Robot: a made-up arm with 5 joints.
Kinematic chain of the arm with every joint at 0, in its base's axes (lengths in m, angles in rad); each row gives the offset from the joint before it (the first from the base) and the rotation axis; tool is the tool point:
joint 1: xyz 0 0 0.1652 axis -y
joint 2: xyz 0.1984 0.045 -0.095 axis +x
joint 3: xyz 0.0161 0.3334 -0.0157 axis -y
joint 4: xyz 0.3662 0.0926 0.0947 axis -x
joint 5: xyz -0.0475 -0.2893 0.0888 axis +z
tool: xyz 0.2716 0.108 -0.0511
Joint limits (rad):
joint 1: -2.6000..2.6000
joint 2: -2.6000..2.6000
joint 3: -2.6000..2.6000
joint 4: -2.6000..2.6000
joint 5: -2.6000..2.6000
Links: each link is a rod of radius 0.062 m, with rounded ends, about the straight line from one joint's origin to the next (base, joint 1, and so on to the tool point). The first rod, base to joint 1, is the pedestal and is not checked.
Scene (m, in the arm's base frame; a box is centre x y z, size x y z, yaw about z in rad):
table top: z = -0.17
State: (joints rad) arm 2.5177 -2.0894 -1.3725 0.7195 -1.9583
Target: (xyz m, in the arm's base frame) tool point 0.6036 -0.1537 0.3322
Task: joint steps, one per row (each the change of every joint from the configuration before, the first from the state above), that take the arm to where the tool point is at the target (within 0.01 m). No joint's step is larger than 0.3 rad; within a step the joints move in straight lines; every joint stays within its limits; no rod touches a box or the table.
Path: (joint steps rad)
1: -0.1130 0.2649 -0.1432 -0.0589 0.0850
2: -0.1129 0.2650 -0.1431 -0.0590 0.0850
3: -0.1130 0.2649 -0.1432 -0.0589 0.0850
4: -0.1129 0.2649 -0.1431 -0.0590 0.0850
5: -0.1130 0.2650 -0.1432 -0.0589 0.0850
6: -0.1129 0.2649 -0.1431 -0.0590 0.0850
7: -0.1130 0.2649 -0.1432 -0.0589 0.0850

